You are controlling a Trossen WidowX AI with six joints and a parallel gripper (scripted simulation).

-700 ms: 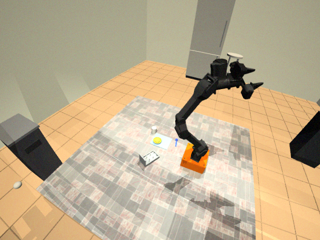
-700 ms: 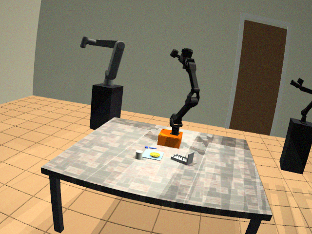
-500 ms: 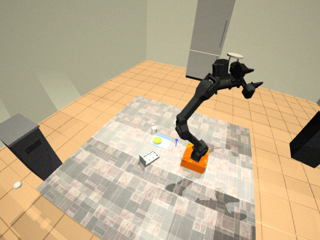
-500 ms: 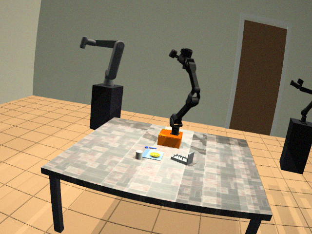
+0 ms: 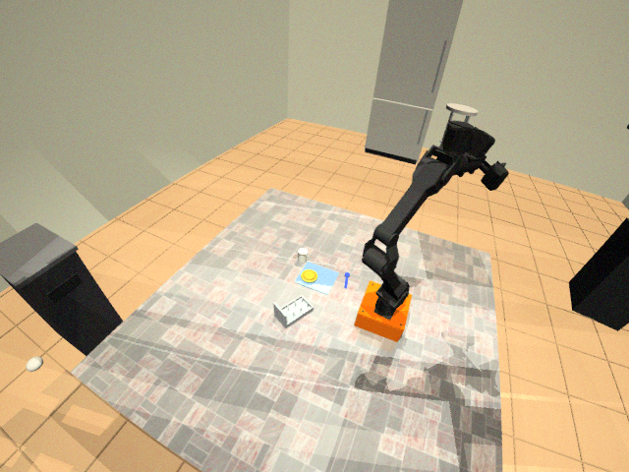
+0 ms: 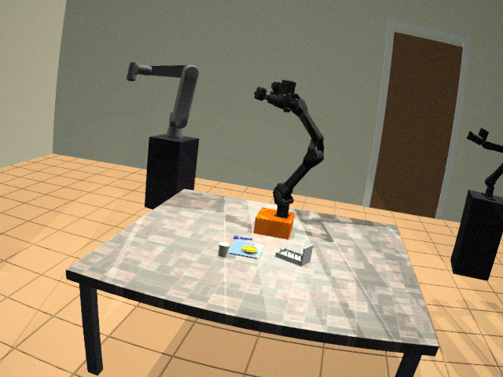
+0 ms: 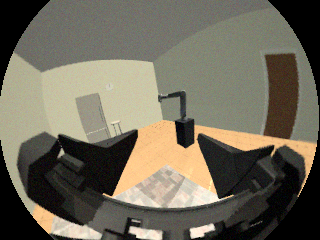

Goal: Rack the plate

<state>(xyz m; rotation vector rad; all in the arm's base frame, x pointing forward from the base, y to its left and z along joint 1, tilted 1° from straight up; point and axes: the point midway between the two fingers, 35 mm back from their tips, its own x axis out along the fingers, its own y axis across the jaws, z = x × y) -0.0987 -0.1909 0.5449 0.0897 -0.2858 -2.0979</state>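
My gripper tip is 450 mm short of the yellow plate, 200 mm to the right of it and 610 mm above it. Round my gripper tip: blue spoon (320 mm ahead, 110 mm to the left, 630 mm below); then light blue mat (420 mm ahead, 180 mm to the left, 630 mm below); then grey dish rack (390 mm ahead, 380 mm to the left, 610 mm below).
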